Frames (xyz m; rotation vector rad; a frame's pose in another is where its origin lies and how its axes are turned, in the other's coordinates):
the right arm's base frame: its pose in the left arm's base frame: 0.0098 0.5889 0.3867 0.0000 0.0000 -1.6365
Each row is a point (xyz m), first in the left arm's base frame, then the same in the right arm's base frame.
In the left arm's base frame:
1: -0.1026 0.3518 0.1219
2: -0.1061 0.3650 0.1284
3: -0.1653 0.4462 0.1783
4: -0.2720 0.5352 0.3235
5: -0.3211 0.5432 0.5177
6: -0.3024 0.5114 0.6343
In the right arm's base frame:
1: 0.2440 -0.0966 -0.2648
2: 0.2310 -0.1009 -0.2583
3: 0.1539 -0.1654 -0.2084
4: 0.0721 -0.2777 -0.0632
5: 0.0673 -0.3272 0.1310
6: 0.0978 -0.3064 0.2476

